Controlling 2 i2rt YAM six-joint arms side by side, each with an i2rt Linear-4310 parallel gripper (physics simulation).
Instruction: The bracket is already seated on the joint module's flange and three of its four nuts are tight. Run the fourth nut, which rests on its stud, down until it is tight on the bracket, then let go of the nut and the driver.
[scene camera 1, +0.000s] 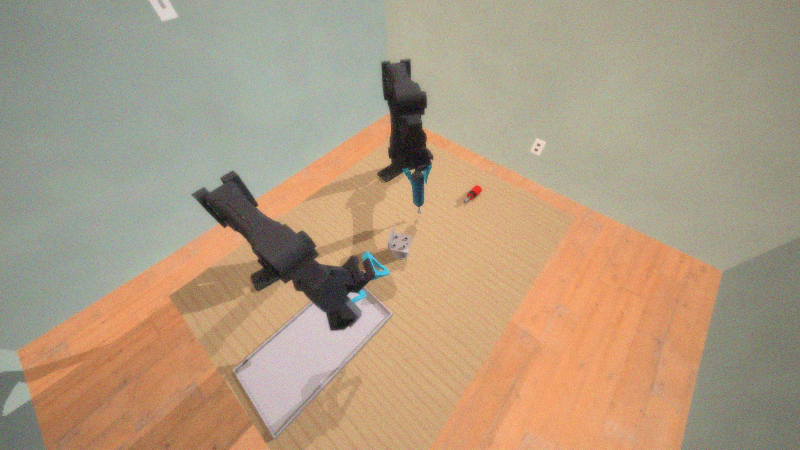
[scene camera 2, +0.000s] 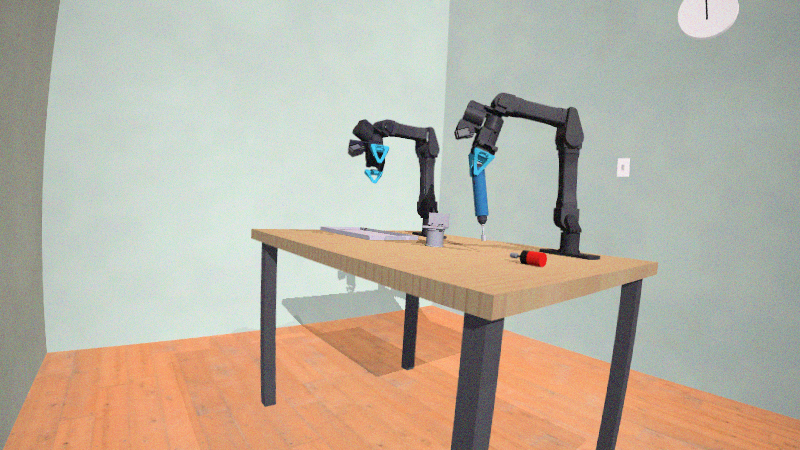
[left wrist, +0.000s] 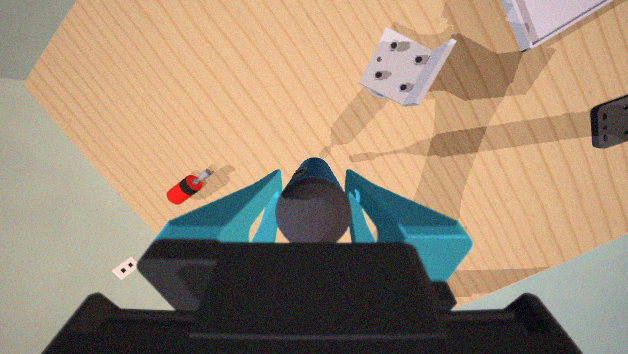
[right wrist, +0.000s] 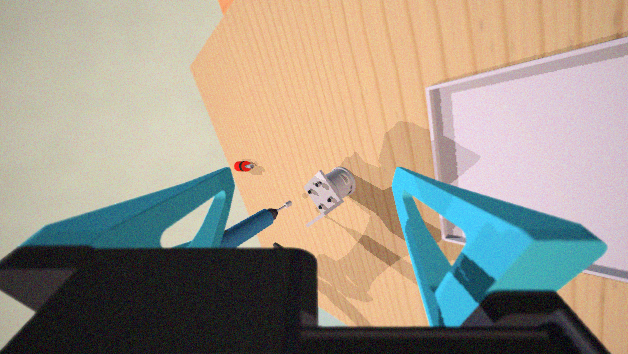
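Where they show: left gripper, fingertip midpoint: (scene camera 1: 419, 184) (scene camera 2: 473, 176) (left wrist: 313, 177); right gripper, fingertip midpoint: (scene camera 1: 376, 283) (scene camera 2: 377, 173) (right wrist: 313, 176); left arm's base, link origin: (scene camera 1: 398, 168) (scene camera 2: 568, 255).
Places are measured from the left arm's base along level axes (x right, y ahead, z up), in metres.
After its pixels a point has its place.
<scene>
The pale grey bracket (scene camera 1: 400, 242) {y 0.343, x 0.286, z 0.066 m} (scene camera 2: 439, 219) {y 0.318, x 0.301, z 0.089 m} (left wrist: 397, 67) {y 0.344, x 0.287, z 0.066 m} (right wrist: 324, 195) {y 0.343, x 0.295, z 0.066 m} sits on the grey joint module (scene camera 2: 434, 237) {y 0.362, x 0.264, z 0.030 m} (right wrist: 343, 181) {y 0.357, x 0.311, z 0.027 m}, which stands upright on the table. Several dark nuts or stud ends show on the bracket's flat plate; how tightly each nut sits cannot be told. My left gripper (scene camera 1: 417, 172) {y 0.300, x 0.163, z 0.234 m} (scene camera 2: 481, 163) {y 0.300, x 0.163, z 0.234 m} (left wrist: 313, 177) {y 0.300, x 0.163, z 0.234 m} is shut on the blue driver (scene camera 1: 417, 193) {y 0.296, x 0.165, z 0.191 m} (scene camera 2: 480, 195) {y 0.295, x 0.131, z 0.173 m} (left wrist: 313, 212) {y 0.293, x 0.164, z 0.271 m} (right wrist: 252, 226) {y 0.290, x 0.164, z 0.162 m} and holds it tip down, beside and apart from the bracket. My right gripper (scene camera 1: 375, 283) {y 0.476, x 0.477, z 0.239 m} (scene camera 2: 376, 169) {y 0.476, x 0.477, z 0.239 m} (right wrist: 313, 176) {y 0.476, x 0.477, z 0.239 m} is wide open and empty, raised above the table near the bracket.
A shallow pale tray (scene camera 1: 302, 363) {y 0.433, x 0.742, z 0.004 m} (scene camera 2: 369, 235) {y 0.498, x 0.464, z 0.016 m} (left wrist: 562, 20) {y 0.297, x 0.535, z 0.004 m} (right wrist: 525, 150) {y 0.421, x 0.552, z 0.004 m} lies beyond the bracket, partly under my right gripper. A short red and black tool (scene camera 1: 474, 193) {y 0.352, x -0.110, z 0.032 m} (scene camera 2: 534, 258) {y 0.357, x -0.142, z 0.020 m} (left wrist: 184, 190) {y 0.340, x -0.111, z 0.034 m} (right wrist: 242, 166) {y 0.349, x -0.098, z 0.030 m} with a grey tip lies on the table near one edge.
</scene>
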